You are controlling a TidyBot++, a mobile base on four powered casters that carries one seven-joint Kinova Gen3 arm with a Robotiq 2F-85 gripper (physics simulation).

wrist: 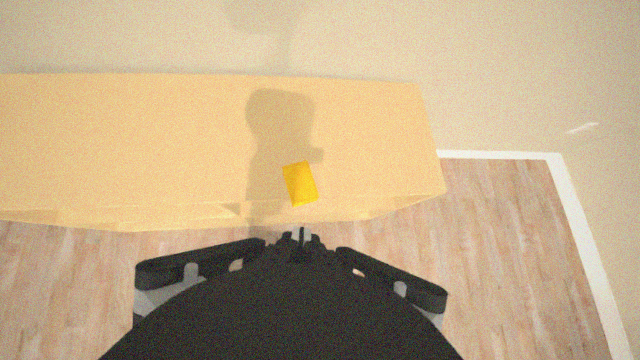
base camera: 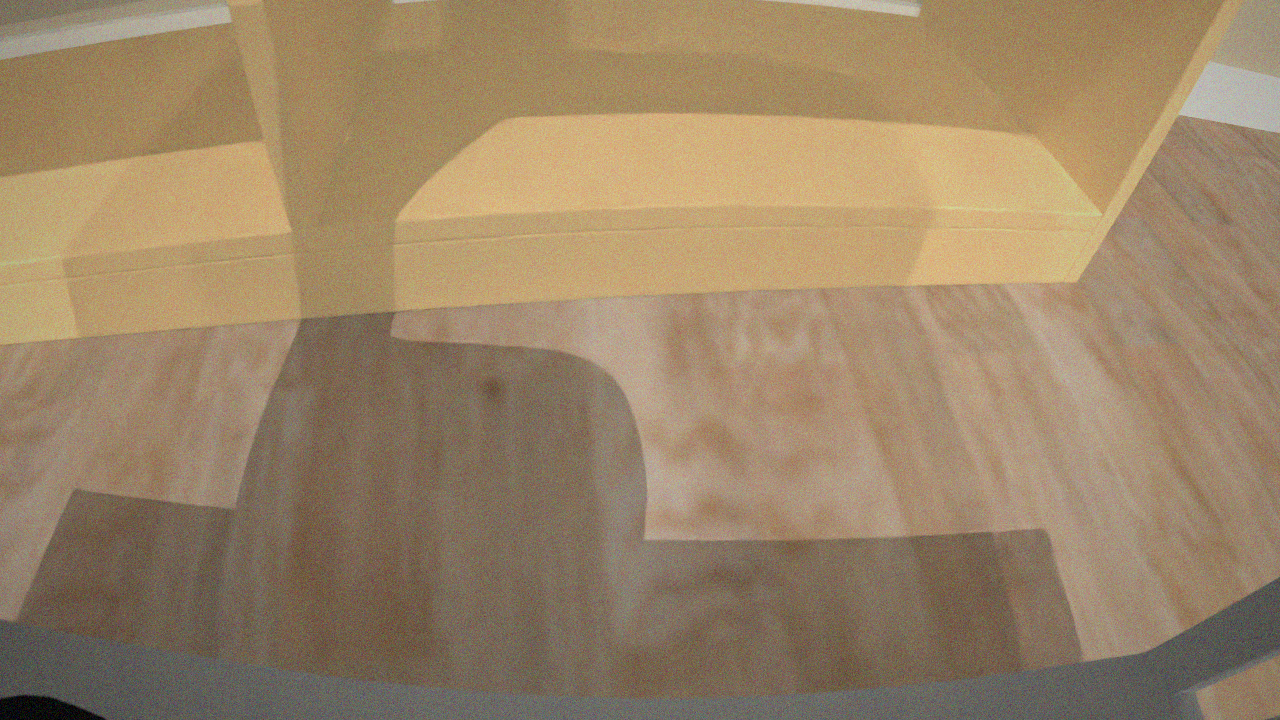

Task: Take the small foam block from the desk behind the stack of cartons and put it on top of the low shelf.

The pictures show: the gripper, a yellow foam block and a low shelf.
